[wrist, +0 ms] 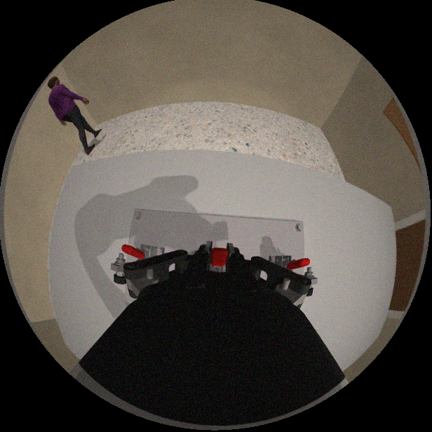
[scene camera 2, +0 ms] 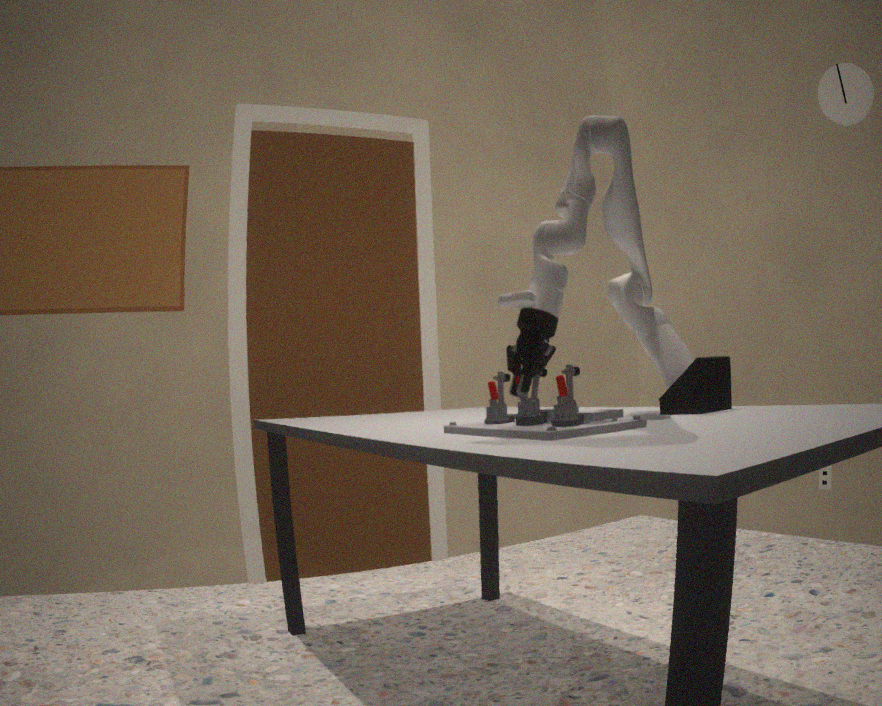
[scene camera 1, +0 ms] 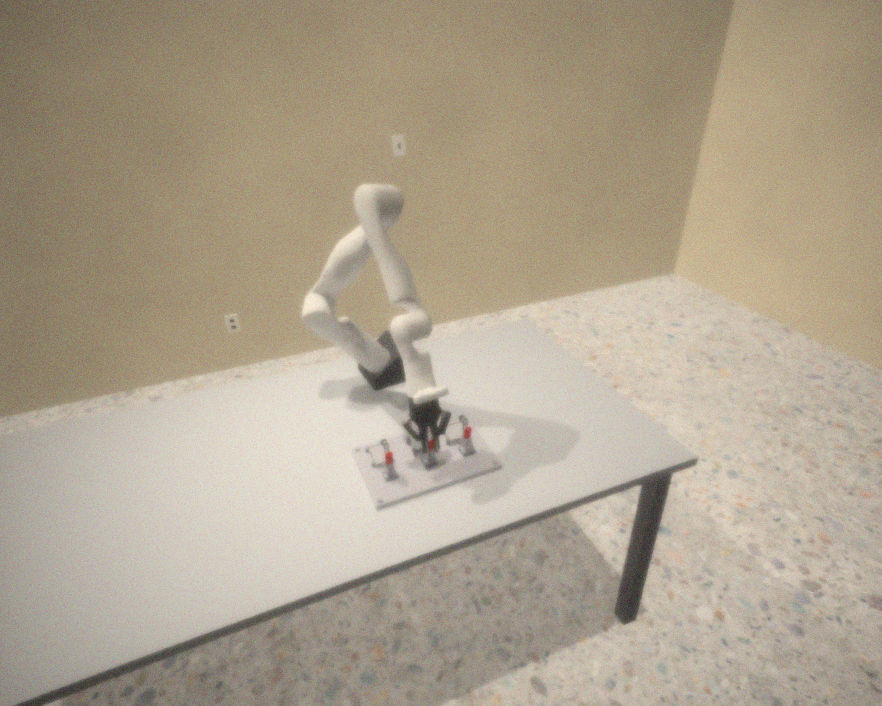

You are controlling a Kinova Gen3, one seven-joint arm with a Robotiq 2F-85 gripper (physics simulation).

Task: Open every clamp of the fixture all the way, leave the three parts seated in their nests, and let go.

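Where they show: gripper, fingertip midpoint: [scene camera 2: 517, 395] [scene camera 1: 432, 453]; arm's base, link origin: [scene camera 2: 686, 382] [scene camera 1: 378, 361].
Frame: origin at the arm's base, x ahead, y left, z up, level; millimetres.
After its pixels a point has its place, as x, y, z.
The fixture plate [scene camera 1: 441, 479] {531, -70, -57} [scene camera 2: 498, 429] {550, -56, -57} [wrist: 255, 232] lies on the table and carries three grey clamps with red handles. My gripper [scene camera 1: 431, 443] {487, -71, 0} [scene camera 2: 520, 384] {487, -71, 0} [wrist: 218, 249] is shut on the middle clamp's red handle [scene camera 1: 431, 444] {485, -70, 26} [wrist: 219, 258], which stands steeply up. The middle clamp's arm also appears raised, partly behind the fingers. In scene camera 1, the left clamp [scene camera 1: 389, 459] {460, -179, 9} [scene camera 2: 492, 390] {461, -172, 10} [wrist: 299, 263] and the right clamp [scene camera 1: 467, 433] {488, 37, 17} [scene camera 2: 561, 386] {488, 46, 14} [wrist: 133, 251] have upright handles and raised arms. The three parts and their nests are too blurred or hidden to tell.
The outer clamps stand close on both sides of my fingers. The white table [scene camera 1: 183, 515] {287, -659, -72} [scene camera 2: 411, 434] {580, -289, -71} [wrist: 345, 240] bears the fixture and the arm's black base [scene camera 1: 382, 371] {52, -11, -8} [scene camera 2: 698, 385] {59, 73, -7}. A person in purple [wrist: 63, 102] stands beyond the table in the wrist view.
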